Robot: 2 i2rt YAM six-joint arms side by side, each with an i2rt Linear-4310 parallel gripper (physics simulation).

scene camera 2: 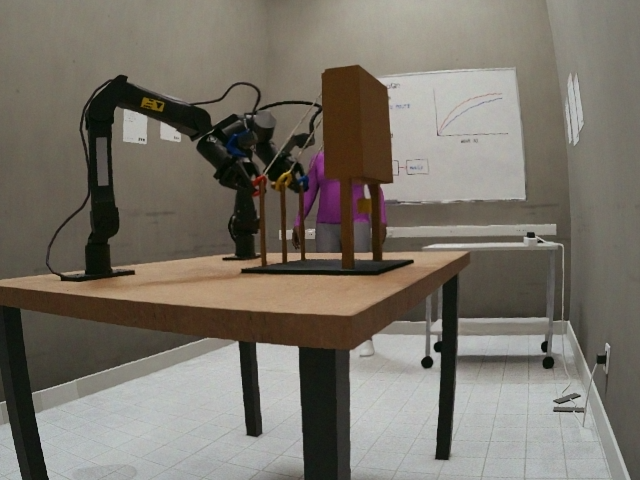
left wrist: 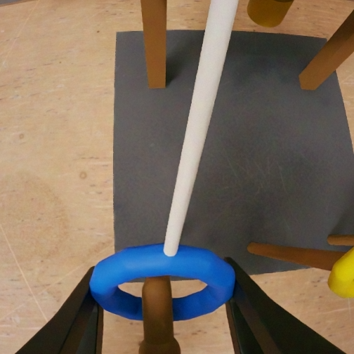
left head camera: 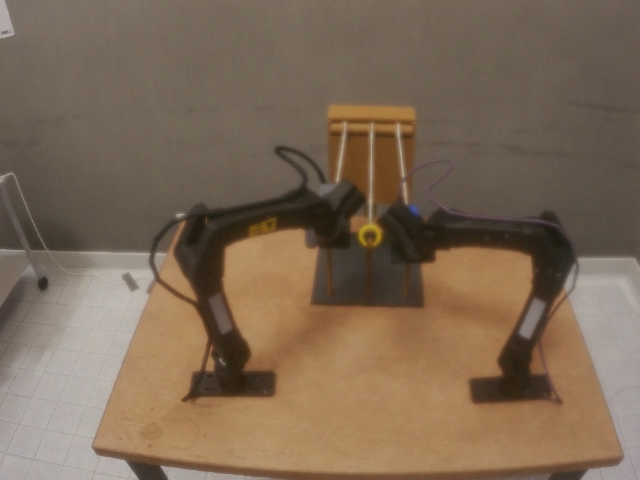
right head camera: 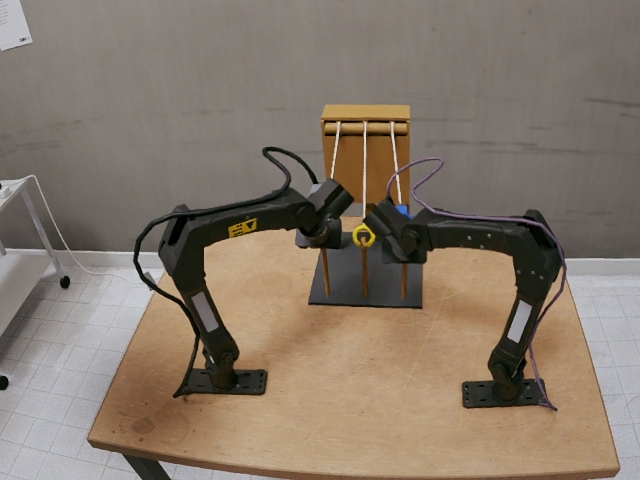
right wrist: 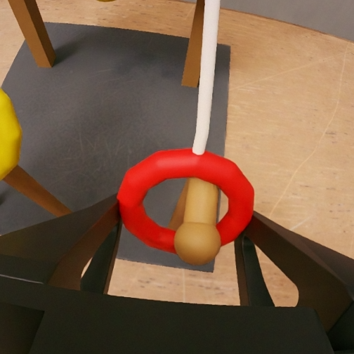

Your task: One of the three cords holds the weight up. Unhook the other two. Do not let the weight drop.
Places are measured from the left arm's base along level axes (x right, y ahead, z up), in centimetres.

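Pixels of known places: left gripper, fingertip midpoint: (scene camera 2: 303, 190); right gripper, fingertip midpoint: (scene camera 2: 259, 193); left arm's base, origin of the base link: (scene camera 2: 245, 258) (left head camera: 232, 385) (right head camera: 224, 382); right arm's base, origin of the base link: (scene camera 2: 99, 277) (left head camera: 510, 389) (right head camera: 504, 394).
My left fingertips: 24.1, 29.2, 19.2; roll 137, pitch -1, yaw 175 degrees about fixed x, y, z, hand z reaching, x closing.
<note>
For each thing: its top centre in the pictures, then the offset to it from my left fingertips, as dx, dy, dz. "spot": a spot on its surface instead.
- white cord, surface spot: (right head camera: 334, 155) spot: +3.5, +10.3, +17.3
- red ring, middle of its top: (scene camera 2: 258, 175) +18.9, -4.0, +2.6
- yellow ring, middle of its top: (right head camera: 363, 228) (left head camera: 370, 228) (scene camera 2: 283, 172) +9.7, -1.5, +3.9
- middle peg with the middle cord, surface spot: (right head camera: 364, 170) spot: +10.6, +7.5, +14.4
- weight, middle of its top: (scene camera 2: 363, 198) (left head camera: 370, 206) +11.9, +18.7, -3.4
My left gripper (left wrist: 161, 271) is shut on a blue ring (left wrist: 120, 265) (scene camera 2: 303, 181), tied to a white cord (left wrist: 195, 125) (right head camera: 334, 155). A peg passes through it. My right gripper (right wrist: 181, 210) is shut on a red ring (right wrist: 165, 162) (scene camera 2: 256, 186) on another cord (right wrist: 206, 75) (right head camera: 395, 160). The knobbed peg (right wrist: 197, 243) runs through its opening. A yellow ring (right head camera: 354, 235) (left wrist: 344, 275) (right wrist: 7, 135) sits at the middle peg with the middle cord (right head camera: 364, 170). The weight (scene camera 2: 364, 205) hangs below the wooden box. The head views hide both fingertip pairs.
The wooden box (right head camera: 351, 175) (scene camera 2: 343, 129) stands on legs on a black base plate (right head camera: 341, 291) (scene camera 2: 310, 268). Three thin posts rise from the plate's near edge. Both wrists flank the middle cord closely. A person (scene camera 2: 330, 196) and a white cart (scene camera 2: 488, 248) are beyond the table.
</note>
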